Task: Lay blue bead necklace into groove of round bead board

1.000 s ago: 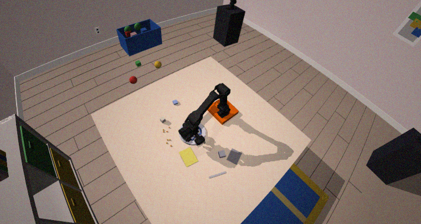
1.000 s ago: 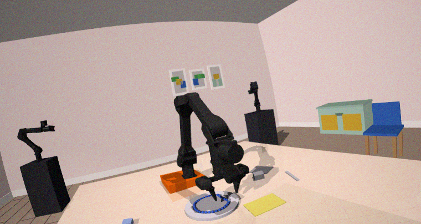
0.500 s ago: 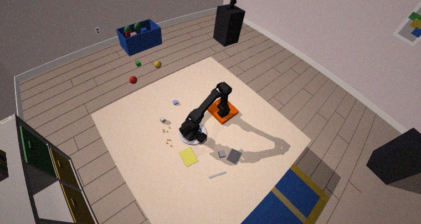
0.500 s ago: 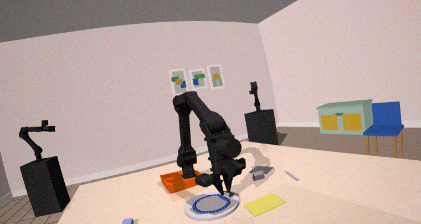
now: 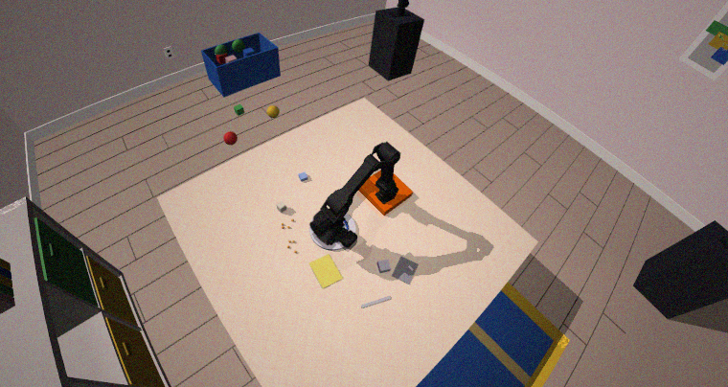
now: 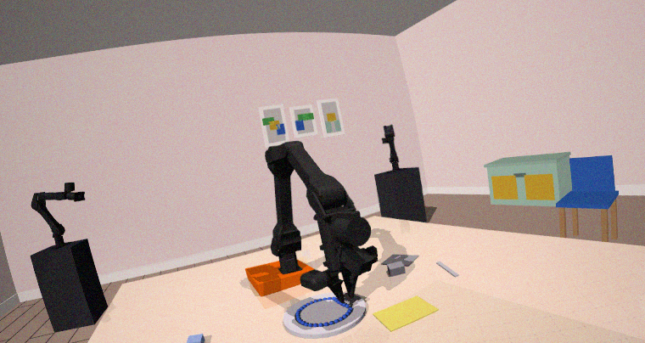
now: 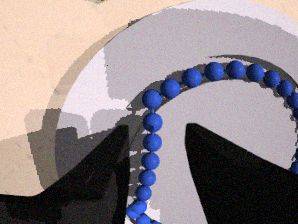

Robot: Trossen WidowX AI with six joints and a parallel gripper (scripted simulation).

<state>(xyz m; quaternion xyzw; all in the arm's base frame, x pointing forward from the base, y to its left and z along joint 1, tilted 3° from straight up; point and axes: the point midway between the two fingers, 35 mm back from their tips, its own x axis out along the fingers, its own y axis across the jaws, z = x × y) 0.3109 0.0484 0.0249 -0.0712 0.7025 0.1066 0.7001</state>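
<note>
Now: the round bead board 50 mm to the right of my gripper tip, 30 mm below it and 30 mm behind it. From my gripper tip the other things lie so: yellow sheet 100 mm ahead, 90 mm to the left, 30 mm below; then small grey block 210 mm to the left, 100 mm behind, 20 mm below; then pale cube 260 mm to the right, 110 mm ahead, 20 mm below.
</note>
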